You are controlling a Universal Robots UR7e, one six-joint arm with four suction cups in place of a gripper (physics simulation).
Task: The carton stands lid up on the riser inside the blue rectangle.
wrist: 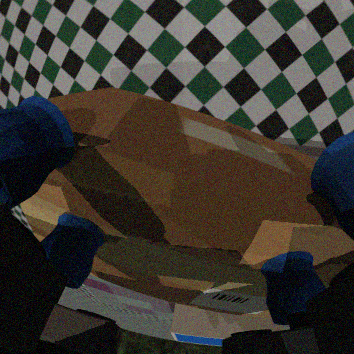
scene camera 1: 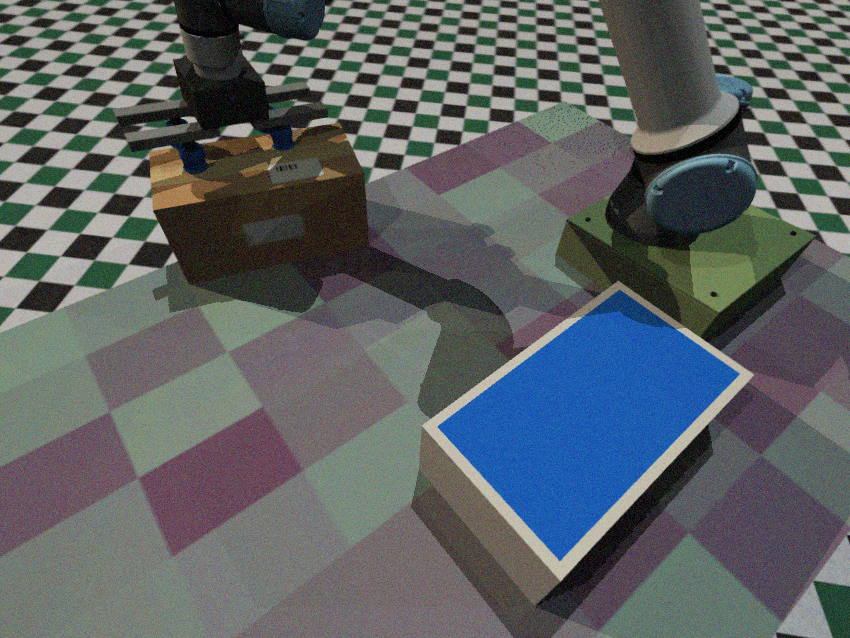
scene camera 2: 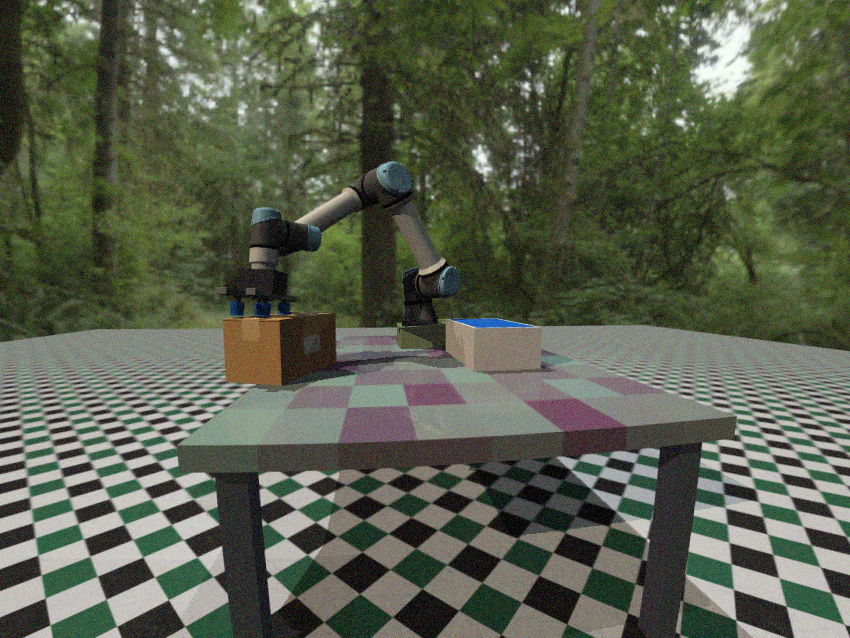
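Seen in the pictures: hand, its tool point: (wrist: 186,211) (scene camera 1: 233,146) (scene camera 2: 261,316); arm's base, origin of its link: (scene camera 2: 419,323).
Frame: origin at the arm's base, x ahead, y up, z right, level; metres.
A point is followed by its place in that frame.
The brown carton (scene camera 1: 264,209) @(x 0.473, y 0.035, z 0.426 m) (scene camera 2: 277,348) @(x 0.604, y 0.002, z 0.497 m) (wrist: 197,189) @(x 0.427, y 0.068, z 0.571 m) stands on the table at its far left corner, with a grey label on its top and another on its side. My suction gripper (scene camera 1: 233,136) @(x 0.434, y 0.067, z 0.557 m) (scene camera 2: 259,308) sits right over it, and the blue cups rest on the carton's top face. In the wrist view the cups frame the carton's top at the left and right edges. The beige riser (scene camera 1: 480,500) @(x 0.577, y 0.016, z -0.101 m) (scene camera 2: 499,348) @(x 0.574, y -0.023, z -0.077 m) stands apart at the right, and the blue rectangle (scene camera 1: 587,424) @(x 0.433, y 0.035, z -0.135 m) (scene camera 2: 492,323) @(x 0.438, y 0.035, z -0.121 m) on its top is bare.
The arm's green base plinth (scene camera 1: 676,266) @(x 0.088, y 0.008, z -0.085 m) stands just behind the riser. The carton stands close to the far left edge of the patchwork table (scene camera 1: 264,443) @(x 0.685, y -0.085, z 0.165 m) (scene camera 2: 423,443) @(x 0.985, y -0.091, z 0.253 m), with checkered floor beyond.
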